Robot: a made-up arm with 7 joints.
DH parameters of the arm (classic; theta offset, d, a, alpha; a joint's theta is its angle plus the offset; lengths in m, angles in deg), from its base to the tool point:
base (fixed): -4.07 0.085 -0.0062 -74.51
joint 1: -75.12 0.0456 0.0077 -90
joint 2: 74 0.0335 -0.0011 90
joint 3: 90 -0.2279 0.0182 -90
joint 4: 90 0.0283 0.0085 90
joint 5: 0 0.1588 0.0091 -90
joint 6: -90 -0.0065 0.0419 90
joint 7: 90 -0.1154 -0.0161 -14.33
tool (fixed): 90.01 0.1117 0 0
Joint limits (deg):
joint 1: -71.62..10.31
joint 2: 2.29..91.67
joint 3: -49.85..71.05
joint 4: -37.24..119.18
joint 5: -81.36..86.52
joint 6: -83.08..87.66
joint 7: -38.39..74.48
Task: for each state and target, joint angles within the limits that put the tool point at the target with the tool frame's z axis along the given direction. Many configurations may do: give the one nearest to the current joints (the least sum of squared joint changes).
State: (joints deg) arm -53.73 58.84 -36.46 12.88 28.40 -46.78 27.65
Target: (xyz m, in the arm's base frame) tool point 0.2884 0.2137 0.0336 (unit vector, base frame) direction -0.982 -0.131 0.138
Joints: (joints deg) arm -51.04 74.37 -47.76 12.46 14.64 -55.97 12.82
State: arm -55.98 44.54 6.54 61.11 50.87 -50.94 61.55
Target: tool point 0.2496 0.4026 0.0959 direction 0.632 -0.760 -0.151
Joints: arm -63.05 68.10 13.34 68.76 55.03 -3.03 64.72
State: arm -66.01 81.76 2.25 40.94 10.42 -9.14 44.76
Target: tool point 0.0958 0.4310 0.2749 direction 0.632 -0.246 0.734
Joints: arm -71.62 91.67 36.54 50.20 36.18 34.30 74.23
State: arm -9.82 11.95 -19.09 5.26 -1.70 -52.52 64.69
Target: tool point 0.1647 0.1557 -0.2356 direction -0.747 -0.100 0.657
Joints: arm -19.65 33.40 -35.00 46.86 37.33 -74.63 43.95
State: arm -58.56 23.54 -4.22 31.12 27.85 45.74 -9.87
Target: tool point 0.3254 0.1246 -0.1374 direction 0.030 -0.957 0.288
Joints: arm -48.05 21.91 -11.83 51.35 38.36 10.45 26.53
